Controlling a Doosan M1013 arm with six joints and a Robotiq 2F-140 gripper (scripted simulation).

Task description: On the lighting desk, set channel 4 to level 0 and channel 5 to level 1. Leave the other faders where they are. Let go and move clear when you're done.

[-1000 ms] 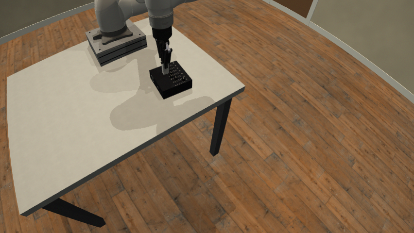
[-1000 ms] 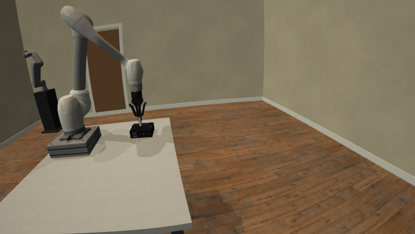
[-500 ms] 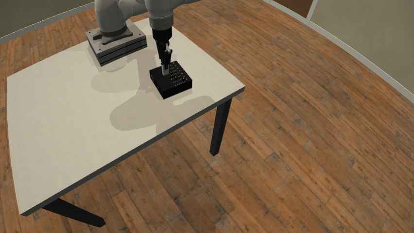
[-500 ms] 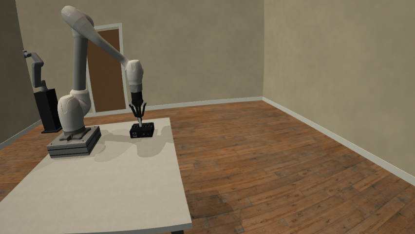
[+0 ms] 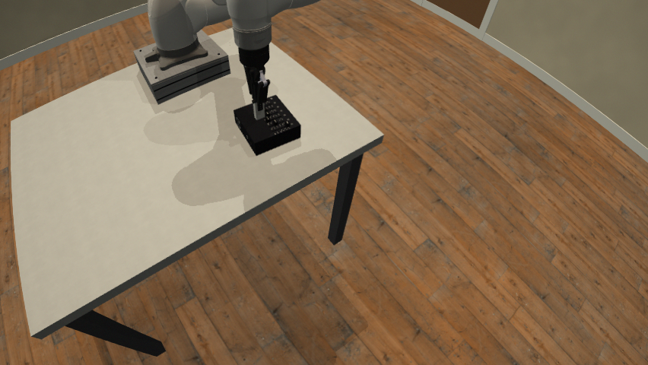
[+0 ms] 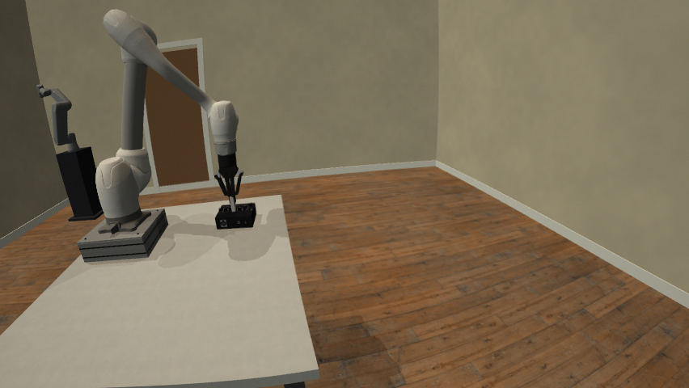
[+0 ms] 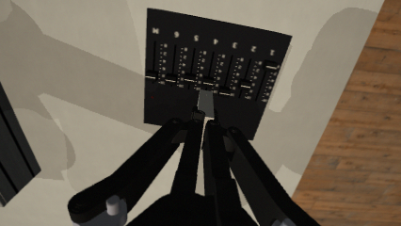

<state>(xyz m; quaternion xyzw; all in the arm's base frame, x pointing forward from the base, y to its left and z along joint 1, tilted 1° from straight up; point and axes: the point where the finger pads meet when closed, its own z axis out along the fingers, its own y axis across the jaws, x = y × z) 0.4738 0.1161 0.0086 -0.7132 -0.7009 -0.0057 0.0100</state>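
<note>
My hand is 2 cm to the right of the channel 4 fader cap and 3 cm above it. Also, from my hand: channel 5 fader cap: 2 cm behind, 2 cm to the left, 3 cm below; channel 2 fader cap: 4 cm ahead, 3 cm to the left, 3 cm below; channel 3 fader cap: 2 cm ahead, 2 cm to the left, 3 cm below.
</note>
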